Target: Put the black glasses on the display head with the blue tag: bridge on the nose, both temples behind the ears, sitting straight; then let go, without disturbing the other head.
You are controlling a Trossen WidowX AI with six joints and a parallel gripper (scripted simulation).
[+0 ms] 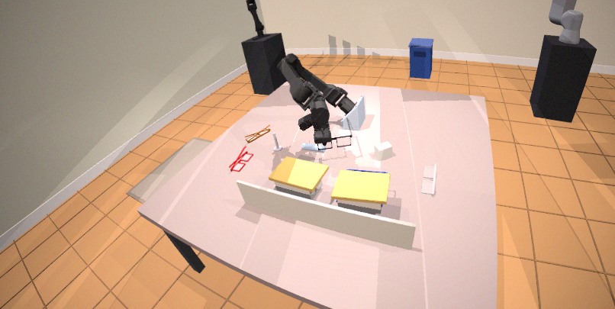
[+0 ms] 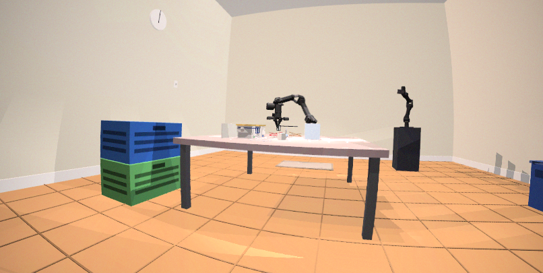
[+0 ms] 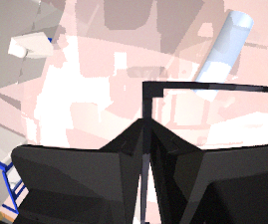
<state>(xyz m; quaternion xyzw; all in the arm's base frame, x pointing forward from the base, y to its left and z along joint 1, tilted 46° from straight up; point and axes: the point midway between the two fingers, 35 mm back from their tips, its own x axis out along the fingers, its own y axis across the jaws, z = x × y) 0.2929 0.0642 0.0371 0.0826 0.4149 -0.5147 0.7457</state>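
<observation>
My gripper tip is 50 mm past the pale blue cylinder, 90 mm to the left of it and 70 mm above it. Also, from my gripper tip: round stand 250 mm to the right, 60 mm below; then white cube 110 mm behind, 200 mm to the left, 60 mm below; then low white wall 300 mm ahead, 130 mm to the left, 30 mm below.
</observation>
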